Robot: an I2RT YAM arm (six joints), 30 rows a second.
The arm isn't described. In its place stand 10 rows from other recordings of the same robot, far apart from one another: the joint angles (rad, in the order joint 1, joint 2, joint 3, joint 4, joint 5, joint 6), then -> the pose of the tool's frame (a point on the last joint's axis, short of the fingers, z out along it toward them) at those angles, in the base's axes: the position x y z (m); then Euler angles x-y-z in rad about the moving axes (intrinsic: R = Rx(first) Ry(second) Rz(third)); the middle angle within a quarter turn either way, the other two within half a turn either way.
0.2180, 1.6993, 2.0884, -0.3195, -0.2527, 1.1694 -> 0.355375 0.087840 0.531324 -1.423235 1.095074 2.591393
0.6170, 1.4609, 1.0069, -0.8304, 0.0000, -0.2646 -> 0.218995 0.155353 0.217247 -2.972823 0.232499 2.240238
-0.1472, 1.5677, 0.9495, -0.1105, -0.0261, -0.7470 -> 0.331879 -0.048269 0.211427 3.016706 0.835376 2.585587
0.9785, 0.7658, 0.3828, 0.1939, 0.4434, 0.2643 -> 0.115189 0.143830 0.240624 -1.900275 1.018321 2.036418
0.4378, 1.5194, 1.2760, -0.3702, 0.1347, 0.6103 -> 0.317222 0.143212 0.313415 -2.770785 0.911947 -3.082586
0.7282, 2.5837, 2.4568, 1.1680, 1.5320, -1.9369 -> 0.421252 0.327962 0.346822 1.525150 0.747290 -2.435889
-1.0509, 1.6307, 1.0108, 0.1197, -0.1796, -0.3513 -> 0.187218 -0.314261 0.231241 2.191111 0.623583 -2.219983
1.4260, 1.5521, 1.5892, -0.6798, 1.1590, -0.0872 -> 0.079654 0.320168 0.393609 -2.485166 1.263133 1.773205
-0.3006, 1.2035, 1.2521, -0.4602, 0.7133, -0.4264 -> 0.240953 -0.099081 0.391349 1.920258 0.487286 -2.444430
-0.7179, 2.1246, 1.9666, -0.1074, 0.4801, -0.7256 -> 0.374900 -0.349253 0.331053 1.820853 0.347801 -2.508115
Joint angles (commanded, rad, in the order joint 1, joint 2, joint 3, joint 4, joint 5, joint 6), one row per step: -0.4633 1.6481 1.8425 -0.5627 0.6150 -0.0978; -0.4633 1.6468 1.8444 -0.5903 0.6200 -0.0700; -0.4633 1.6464 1.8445 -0.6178 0.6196 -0.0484; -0.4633 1.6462 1.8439 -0.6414 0.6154 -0.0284; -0.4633 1.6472 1.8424 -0.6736 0.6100 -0.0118; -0.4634 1.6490 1.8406 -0.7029 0.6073 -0.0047; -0.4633 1.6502 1.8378 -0.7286 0.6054 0.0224; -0.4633 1.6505 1.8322 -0.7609 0.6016 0.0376; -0.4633 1.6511 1.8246 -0.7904 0.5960 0.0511; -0.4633 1.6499 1.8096 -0.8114 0.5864 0.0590; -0.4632 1.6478 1.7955 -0.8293 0.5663 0.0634; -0.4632 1.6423 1.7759 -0.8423 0.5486 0.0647
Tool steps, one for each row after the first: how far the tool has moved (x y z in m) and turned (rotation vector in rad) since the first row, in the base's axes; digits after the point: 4 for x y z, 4 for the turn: -0.0016 0.0006 -0.0015 0.0209 -0.0011 -0.0131; -0.0027 0.0012 -0.0040 0.0419 0.0046 -0.0197; -0.0035 0.0017 -0.0063 0.0622 0.0084 -0.0228; -0.0043 0.0023 -0.0102 0.0863 0.0246 -0.0244; -0.0049 0.0027 -0.0141 0.1047 0.0478 -0.0256; -0.0056 0.0031 -0.0177 0.1293 0.0513 -0.0347; -0.0067 0.0038 -0.0224 0.1535 0.0723 -0.0388; -0.0076 0.0044 -0.0276 0.1777 0.0940 -0.0412; -0.0083 0.0051 -0.0338 0.2005 0.1171 -0.0383; -0.0089 0.0061 -0.0392 0.2253 0.1367 -0.0250; -0.0102 0.0073 -0.0448 0.2469 0.1566 -0.0127
